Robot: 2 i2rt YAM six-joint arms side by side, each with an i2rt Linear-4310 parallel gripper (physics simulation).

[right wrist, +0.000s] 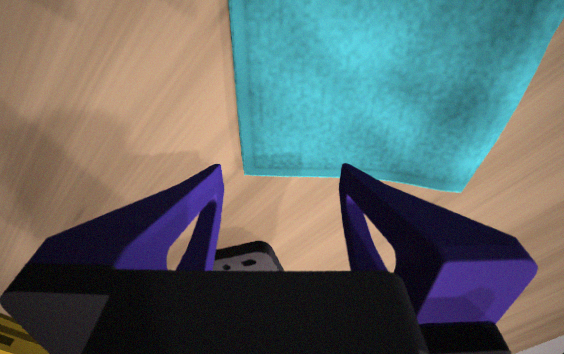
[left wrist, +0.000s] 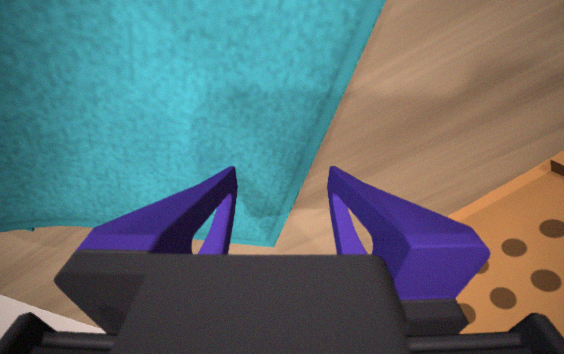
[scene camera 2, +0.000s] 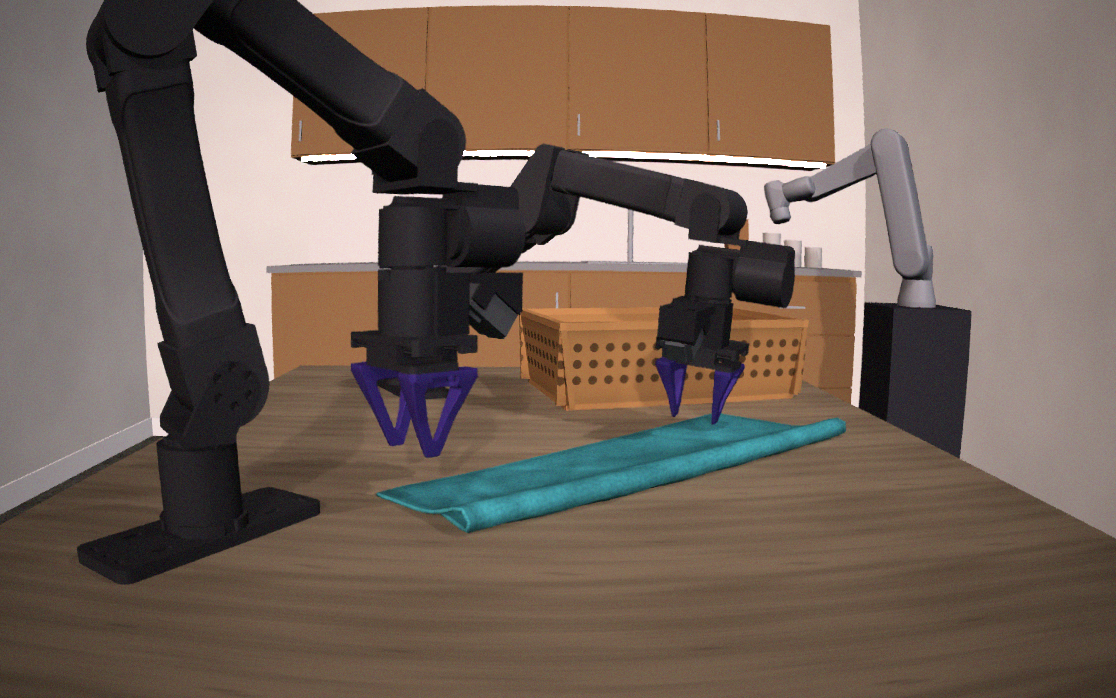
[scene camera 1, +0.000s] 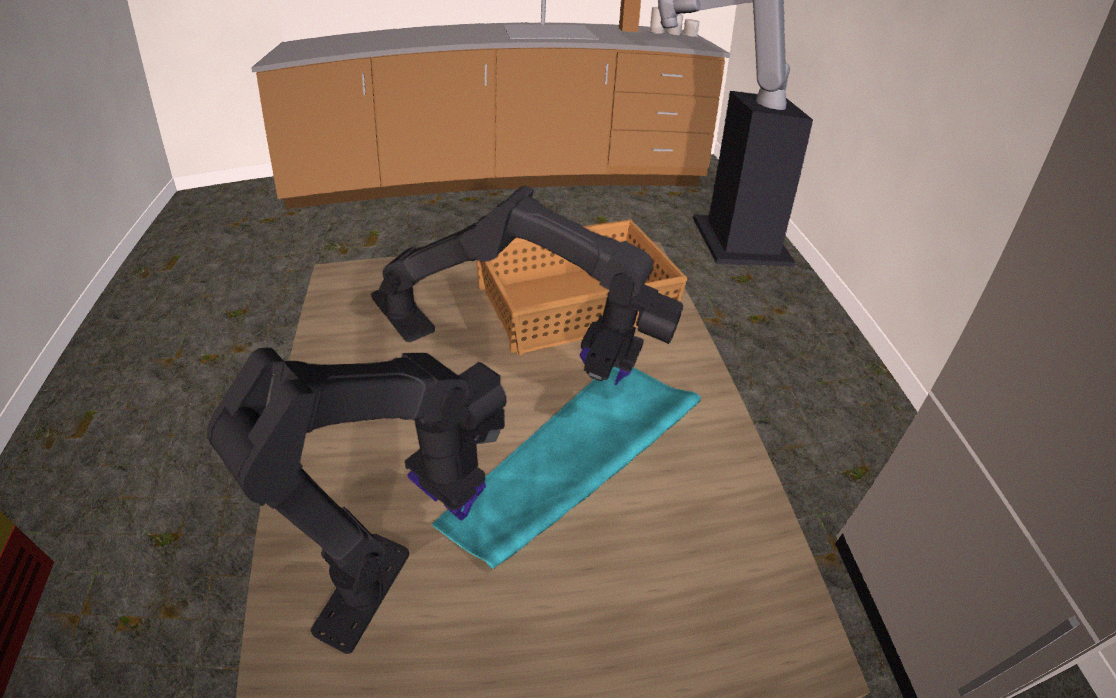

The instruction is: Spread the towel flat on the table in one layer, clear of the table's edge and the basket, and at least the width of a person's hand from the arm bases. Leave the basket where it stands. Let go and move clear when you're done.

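Observation:
The teal towel (scene camera 1: 576,448) (scene camera 2: 609,465) (left wrist: 150,100) (right wrist: 375,90) lies on the table as a long folded strip, running diagonally in scene camera 1. Its long near edge in scene camera 2 is a rounded fold, and layers show at its left end. My left gripper (scene camera 1: 604,374) (scene camera 2: 695,417) (left wrist: 282,176) is partly open and empty over the towel's corner nearest the basket, one finger over cloth, the other over wood. My right gripper (scene camera 1: 440,500) (scene camera 2: 413,448) (right wrist: 281,176) is partly open and empty, above the towel's other end, beside its corner.
The orange basket (scene camera 1: 559,322) (scene camera 2: 609,396) stands behind the towel, close to my left gripper; its wall also shows in the left wrist view (left wrist: 525,210). The left arm's base (scene camera 1: 411,325) and right arm's base (scene camera 1: 353,617) (scene camera 2: 279,506) stand on the table's left side in scene camera 1.

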